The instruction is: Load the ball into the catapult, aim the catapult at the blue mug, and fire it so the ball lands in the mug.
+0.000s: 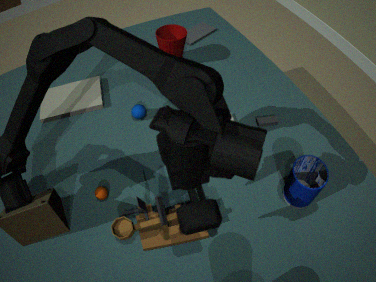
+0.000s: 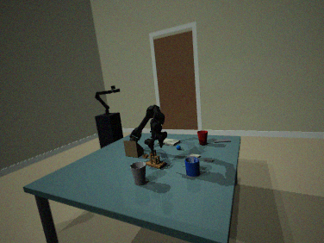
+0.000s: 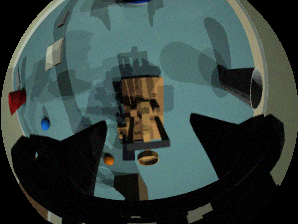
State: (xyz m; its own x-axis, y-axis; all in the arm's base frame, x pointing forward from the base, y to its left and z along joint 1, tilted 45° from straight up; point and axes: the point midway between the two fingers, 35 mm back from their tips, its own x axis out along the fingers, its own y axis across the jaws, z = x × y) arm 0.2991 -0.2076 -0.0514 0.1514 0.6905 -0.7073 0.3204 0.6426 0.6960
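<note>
Right now my gripper tip is 120 mm past the orange ball, 160 mm to the right of it and 110 mm above it. Also, from my gripper tip: catapult: 60 mm behind, 40 mm to the left, 70 mm below; blue mug: 260 mm ahead, 90 mm to the right, 90 mm below; white tile: 230 mm ahead, 180 mm to the left, 120 mm below.
</note>
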